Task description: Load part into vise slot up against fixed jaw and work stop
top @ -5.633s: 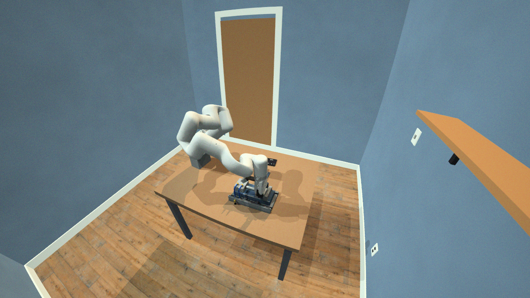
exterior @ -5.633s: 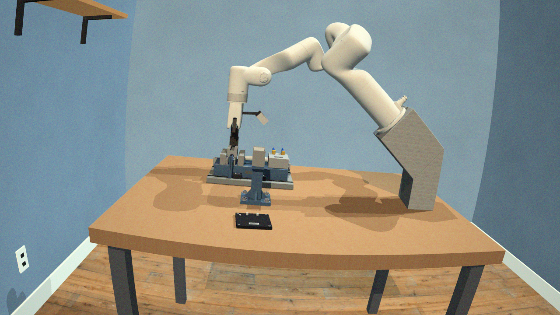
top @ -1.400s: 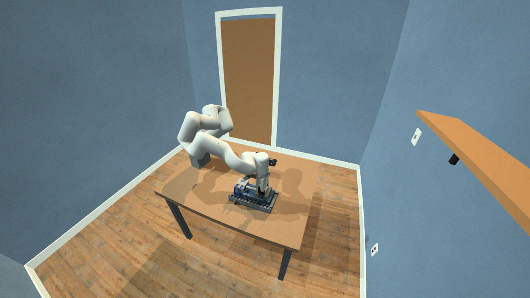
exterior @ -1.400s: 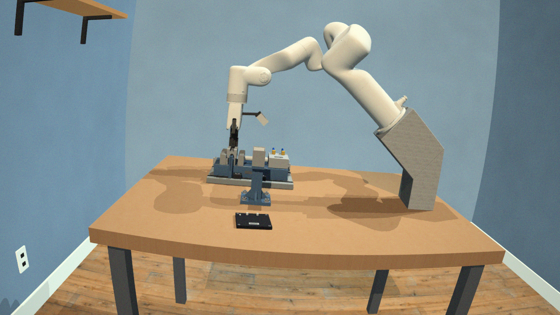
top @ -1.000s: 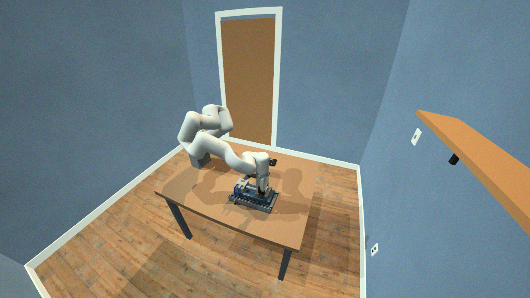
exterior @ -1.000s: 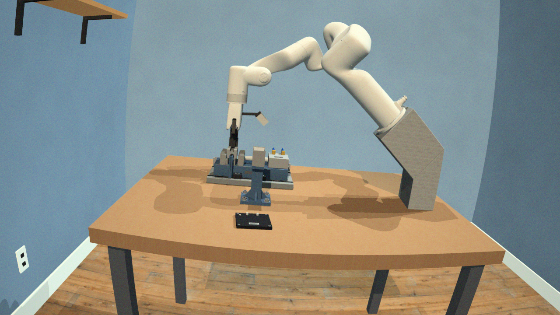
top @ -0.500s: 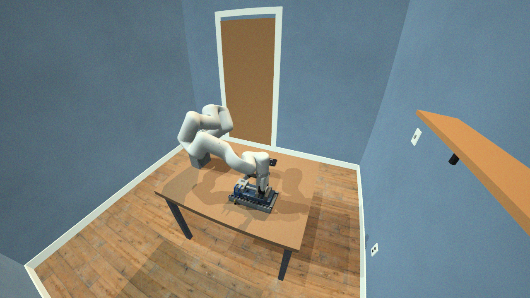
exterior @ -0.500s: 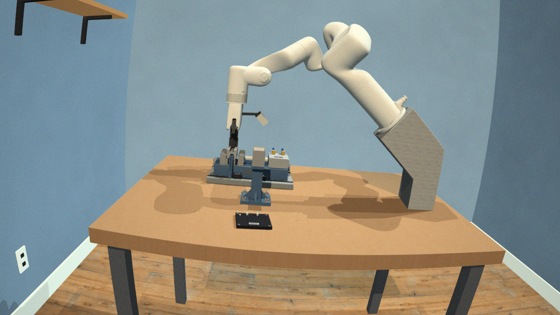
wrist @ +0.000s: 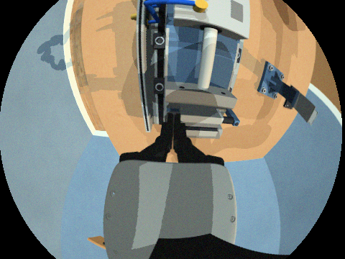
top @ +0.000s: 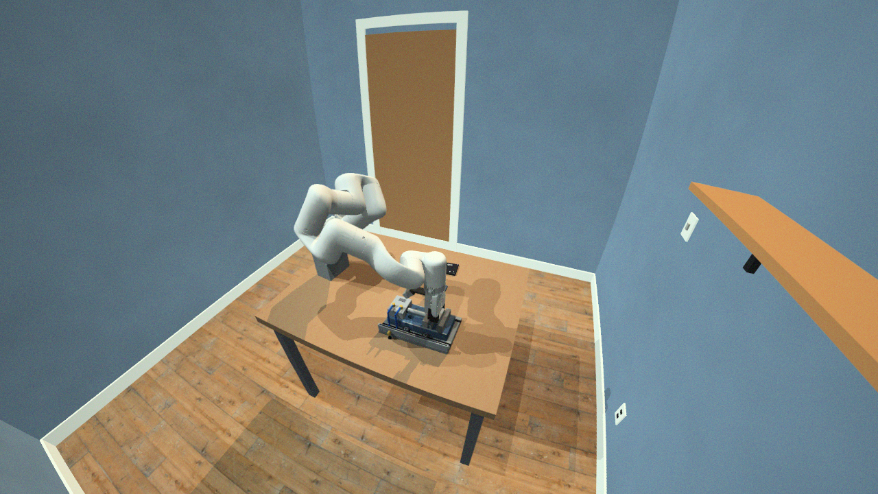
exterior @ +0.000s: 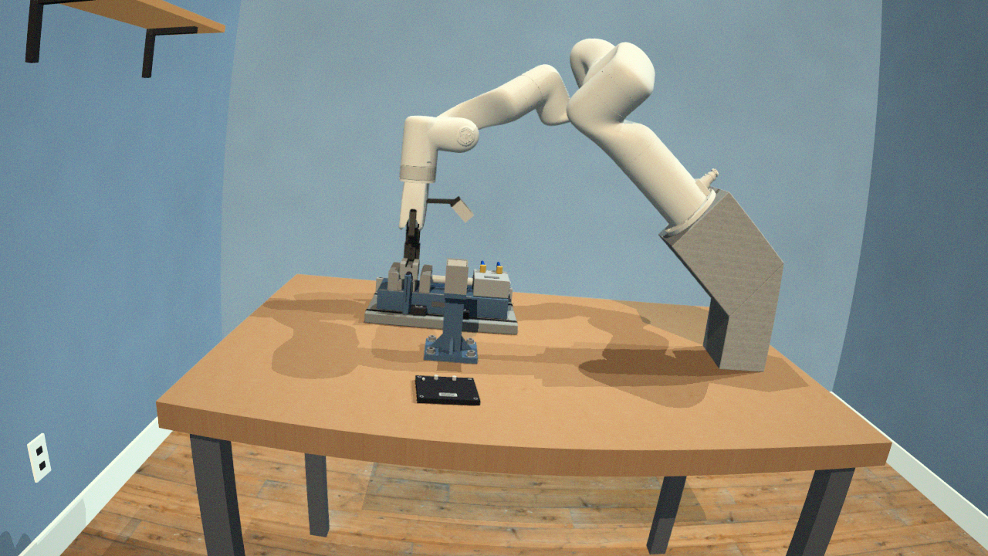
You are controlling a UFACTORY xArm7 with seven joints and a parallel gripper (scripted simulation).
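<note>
Right now my hand is 4 cm to the right of the grey block and 2 cm above it. From my hand the other things lie so: fixed jaw 3 cm ahead, 4 cm to the left, 4 cm below; then moving jaw 3 cm behind, 4 cm to the left, 4 cm below; then work stop 1 cm ahead, 8 cm to the left, 3 cm below.
</note>
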